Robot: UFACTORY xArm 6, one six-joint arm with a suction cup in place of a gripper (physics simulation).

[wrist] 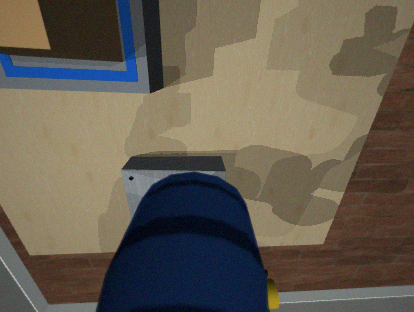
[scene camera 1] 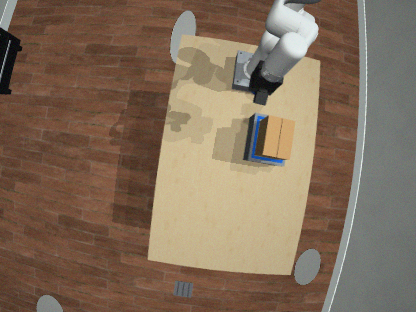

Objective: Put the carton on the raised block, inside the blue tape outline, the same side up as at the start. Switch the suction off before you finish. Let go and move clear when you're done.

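Places are measured from the arm's base along level axes (x ahead, y left, z up), in centimetres.
Where they show: hand, its tool point: (wrist: 193,217); arm's base, origin of its link: (scene camera 1: 253,70).
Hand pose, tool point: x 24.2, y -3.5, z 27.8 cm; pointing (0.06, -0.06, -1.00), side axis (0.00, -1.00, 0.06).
Each offset is from my tool point to the top centre of the thing. Level surfaces: height alone.
The tan carton {dx +14.5, dy +16.2, dz -9.7 cm} (scene camera 1: 280,137) (wrist: 22,25) stands upright on the raised block {dx +14.0, dy +16.6, dz -22.7 cm} (scene camera 1: 248,150) (wrist: 156,50), its seamed face up. In the wrist view its near lower edges lie inside the blue tape outline (scene camera 1: 255,142) (wrist: 75,73), one of them very close to the tape. The tape on the far sides is hidden by the carton in scene camera 1. My suction gripper (scene camera 1: 260,98) (wrist: 192,187) is off the carton, beside the robot base and above the table, with nothing on the cup. It counts as open.
The grey robot base plate (scene camera 1: 240,82) (wrist: 175,162) is on the wooden table {dz -34.7 cm} (scene camera 1: 225,215) (wrist: 65,150), under the arm (scene camera 1: 287,52). The block stands a little in front of the base. Arm shadows fall across the table.
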